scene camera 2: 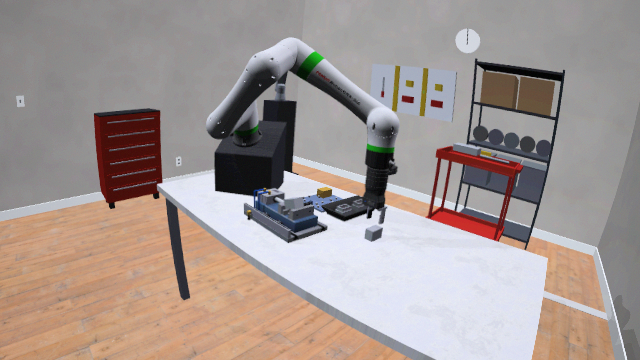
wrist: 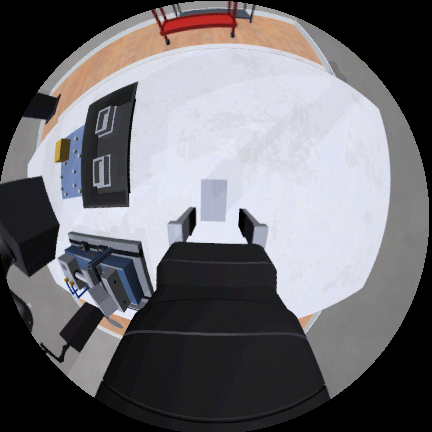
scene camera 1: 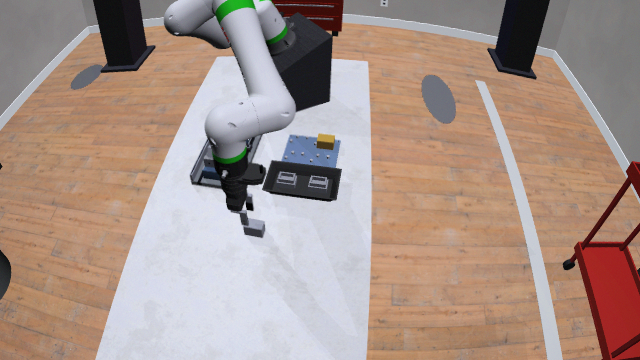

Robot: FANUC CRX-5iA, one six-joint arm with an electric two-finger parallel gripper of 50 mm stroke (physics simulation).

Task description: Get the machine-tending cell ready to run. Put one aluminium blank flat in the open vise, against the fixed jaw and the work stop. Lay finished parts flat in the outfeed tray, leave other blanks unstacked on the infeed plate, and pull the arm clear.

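Frame: origin at the arm's base, x ahead, y left, z up, level; centimetres.
Seen in the pictures: gripper, fingertip midpoint: [scene camera 2: 374, 220] [wrist: 217, 216] [scene camera 1: 247, 217]; arm's base, origin of the base link: [scene camera 2: 247, 138] [scene camera 1: 279, 43].
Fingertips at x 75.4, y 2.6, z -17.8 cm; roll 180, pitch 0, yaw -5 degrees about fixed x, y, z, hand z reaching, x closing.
Note:
Pixels of each thing's top centre, then the offset from my fingertips to it.
- loose grey blank, middle of its top: [wrist: 213, 200] [scene camera 1: 253, 223] [scene camera 2: 374, 228] dx -0.5, dy +1.4, dz -3.5 cm
- grey vise, middle of its top: [wrist: 84, 286] [scene camera 1: 225, 138] [scene camera 2: 284, 198] dx -31.8, dy -15.0, dz +2.2 cm
- grey block, middle of its top: [wrist: 95, 307] [scene camera 2: 294, 196] dx -25.0, dy -16.4, dz +5.6 cm
- blue studded plate, middle of its top: [wrist: 72, 162] [scene camera 1: 311, 152] [scene camera 2: 324, 200] dx -37.4, dy +14.8, dz -6.9 cm
- yellow block, middle of its top: [wrist: 56, 150] [scene camera 1: 326, 138] [scene camera 2: 324, 188] dx -41.8, dy +19.7, dz -3.3 cm
My gripper [scene camera 1: 247, 210] [scene camera 2: 375, 215] [wrist: 217, 216] is open and empty, pointing down above a loose grey blank [scene camera 1: 255, 228] [scene camera 2: 373, 233] [wrist: 213, 200] on the table. In the wrist view the blank shows just beyond the fingers, between their lines. The blue and grey vise [scene camera 2: 287, 218] [wrist: 131, 280] is partly hidden by the arm in scene camera 1. Another grey block [scene camera 2: 293, 202] [wrist: 103, 299] sits tilted at the top of its jaws. Two pocketed finished parts [scene camera 1: 287, 178] [scene camera 1: 318, 182] [wrist: 105, 121] [wrist: 102, 171] lie apart in the black outfeed tray [scene camera 1: 302, 189] [wrist: 107, 199].
A blue studded plate [scene camera 1: 298, 146] [wrist: 70, 175] adjoins the tray and carries a yellow block [scene camera 1: 326, 141] [scene camera 2: 324, 192] [wrist: 62, 150]. The black robot pedestal [scene camera 1: 312, 70] [scene camera 2: 247, 170] stands behind the vise. A red cart [scene camera 2: 467, 222] stands on the floor beyond the table.

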